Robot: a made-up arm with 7 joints.
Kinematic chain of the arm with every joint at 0, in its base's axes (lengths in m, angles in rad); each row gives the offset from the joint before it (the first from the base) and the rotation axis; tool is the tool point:
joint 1: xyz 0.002 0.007 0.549 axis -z
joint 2: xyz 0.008 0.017 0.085 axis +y
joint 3: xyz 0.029 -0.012 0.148 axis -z
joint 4: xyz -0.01 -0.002 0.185 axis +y
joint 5: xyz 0 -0.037 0.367 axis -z
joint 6: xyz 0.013 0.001 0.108 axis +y
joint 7: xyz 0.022 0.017 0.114 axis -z
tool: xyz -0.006 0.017 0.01
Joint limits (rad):
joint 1: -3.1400..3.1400
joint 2: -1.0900..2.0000
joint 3: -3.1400..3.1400
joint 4: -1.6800..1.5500
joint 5: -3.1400..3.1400
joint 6: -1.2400..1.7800
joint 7: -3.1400..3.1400
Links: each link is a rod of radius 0.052 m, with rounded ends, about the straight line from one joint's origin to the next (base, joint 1, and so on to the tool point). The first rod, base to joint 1, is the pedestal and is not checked.
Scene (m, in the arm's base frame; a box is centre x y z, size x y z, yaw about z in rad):
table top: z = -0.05
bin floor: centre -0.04 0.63 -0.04 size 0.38 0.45 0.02 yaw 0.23
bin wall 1: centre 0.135 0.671 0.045 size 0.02 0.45 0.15 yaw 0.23
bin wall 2: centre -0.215 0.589 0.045 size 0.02 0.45 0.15 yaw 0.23
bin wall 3: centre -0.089 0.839 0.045 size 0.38 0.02 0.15 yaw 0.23
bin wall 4: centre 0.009 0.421 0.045 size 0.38 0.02 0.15 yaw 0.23
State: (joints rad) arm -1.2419 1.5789 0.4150 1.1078 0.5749 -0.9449 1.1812
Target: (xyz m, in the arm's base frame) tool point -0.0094 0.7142 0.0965
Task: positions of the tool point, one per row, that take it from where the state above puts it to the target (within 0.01 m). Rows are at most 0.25 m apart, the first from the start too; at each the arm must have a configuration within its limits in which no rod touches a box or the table.
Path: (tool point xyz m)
1: 0.1957 0.6618 0.2141
2: -0.0094 0.7142 0.2910
3: -0.0095 0.7265 0.1936
4: -0.0094 0.7142 0.0965

